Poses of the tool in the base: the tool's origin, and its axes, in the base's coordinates. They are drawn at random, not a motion.
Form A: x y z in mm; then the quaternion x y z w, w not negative.
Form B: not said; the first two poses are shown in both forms.
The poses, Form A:
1: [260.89, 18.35, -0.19, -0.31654, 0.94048, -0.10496, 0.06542]
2: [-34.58, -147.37, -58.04, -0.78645, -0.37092, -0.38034, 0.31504]
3: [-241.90, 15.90, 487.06, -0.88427, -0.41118, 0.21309, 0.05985]
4: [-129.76, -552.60, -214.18, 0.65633, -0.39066, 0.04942, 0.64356]
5: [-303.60, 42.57, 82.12, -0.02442, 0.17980, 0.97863, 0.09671]
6: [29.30, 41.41, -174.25, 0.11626, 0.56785, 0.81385, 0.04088]
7: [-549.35, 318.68, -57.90, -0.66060, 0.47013, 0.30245, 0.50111]
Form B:
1: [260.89, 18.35, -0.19, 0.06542, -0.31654, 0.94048, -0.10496]
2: [-34.58, -147.37, -58.04, 0.31504, -0.78645, -0.37092, -0.38034]
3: [-241.90, 15.90, 487.06, 0.05985, -0.88427, -0.41118, 0.21309]
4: [-129.76, -552.60, -214.18, 0.64356, 0.65633, -0.39066, 0.04942]
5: [-303.60, 42.57, 82.12, 0.09671, -0.02442, 0.17980, 0.97863]
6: [29.30, 41.41, -174.25, 0.04088, 0.11626, 0.56785, 0.81385]
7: [-549.35, 318.68, -57.90, 0.50111, -0.66060, 0.47013, 0.30245]
